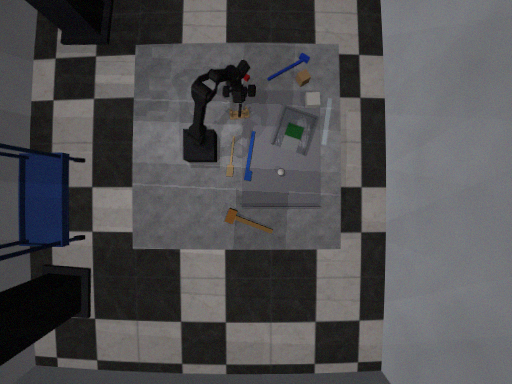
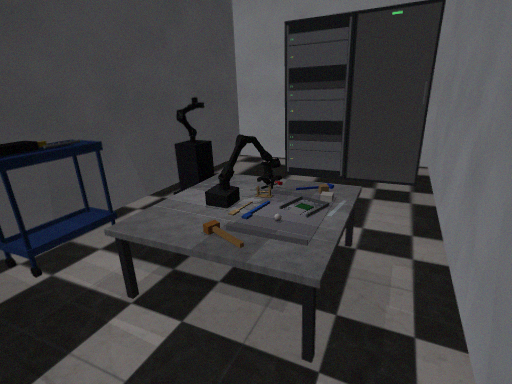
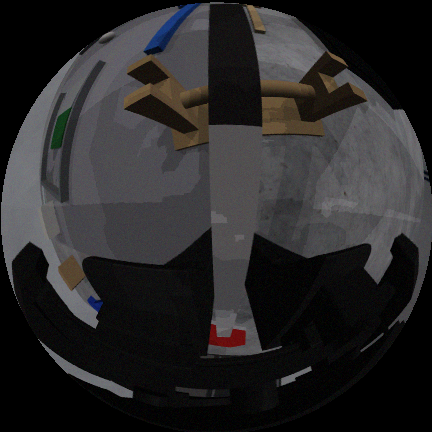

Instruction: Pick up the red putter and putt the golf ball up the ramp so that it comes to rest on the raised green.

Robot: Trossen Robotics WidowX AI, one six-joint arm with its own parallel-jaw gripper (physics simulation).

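Pixels of known places: gripper, fingertip midpoint: (image 1: 242,98) (image 2: 271,189) (image 3: 225,232); arm's base, link origin: (image 1: 199,140) (image 2: 224,188).
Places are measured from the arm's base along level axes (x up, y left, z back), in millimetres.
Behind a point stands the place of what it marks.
The red putter (image 1: 247,78) @(x -46, y 397, z -253 mm) (image 2: 279,183) @(x -52, y 393, z -249 mm) (image 3: 232,339) @(x -51, y 409, z -214 mm) has a red head, a pale grey shaft and a black grip. My gripper (image 1: 240,94) @(x -71, y 285, z -228 mm) (image 2: 270,182) @(x -71, y 285, z -228 mm) (image 3: 225,232) @(x -71, y 285, z -228 mm) is shut on its shaft, with the grip reaching out over the wooden stand (image 2: 263,195) @(x -90, y 191, z -209 mm) (image 3: 300,127) @(x -89, y 208, z -172 mm). The putter appears raised slightly above the stand. The white golf ball (image 1: 280,172) @(x -55, y -156, z -476 mm) (image 2: 277,217) @(x -68, y -169, z -487 mm) (image 3: 107,37) rests on the grey ramp platform (image 1: 300,187) (image 2: 280,232) @(x -68, y -359, z -590 mm). The green patch (image 1: 294,131) @(x -89, y 104, z -555 mm) (image 2: 304,206) @(x -90, y 106, z -557 mm) (image 3: 61,129) @(x -90, y 120, z -521 mm) lies between grey rails farther back, away from the ball.
A blue club (image 1: 251,155) @(x -82, y -59, z -292 mm) (image 2: 256,209) @(x -87, y -70, z -291 mm) and a tan spatula-like tool (image 1: 230,170) @(x -88, y -155, z -175 mm) (image 2: 241,208) @(x -97, y -74, z -178 mm) lie near the arm's base. An orange mallet (image 1: 231,216) @(x -48, y -429, z -199 mm) (image 2: 212,227) @(x -61, y -449, z -217 mm) lies in front. Another blue club (image 1: 287,69) @(x -85, y 491, z -496 mm), a tan block (image 1: 303,77) @(x -38, y 417, z -587 mm) and a white block (image 1: 313,99) @(x -50, y 292, z -654 mm) are at the back right.
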